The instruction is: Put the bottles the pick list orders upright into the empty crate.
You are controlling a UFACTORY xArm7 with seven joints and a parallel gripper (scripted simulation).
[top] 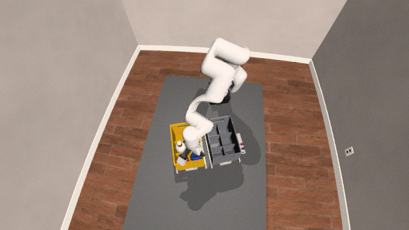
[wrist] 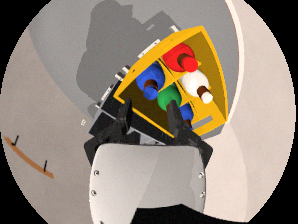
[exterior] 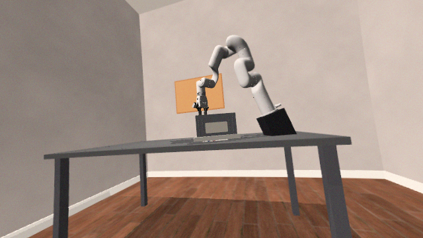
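The green bottle is 13 cm below my hand, 9 cm behind it and 1 cm to the right of it. The rest, counted from my hand: yellow crate (13 cm below, 8 cm behind, 6 cm to the right); white bottle (13 cm below, 10 cm to the right, 8 cm behind); red-label bottle (13 cm below, 9 cm to the right, 1 cm ahead).
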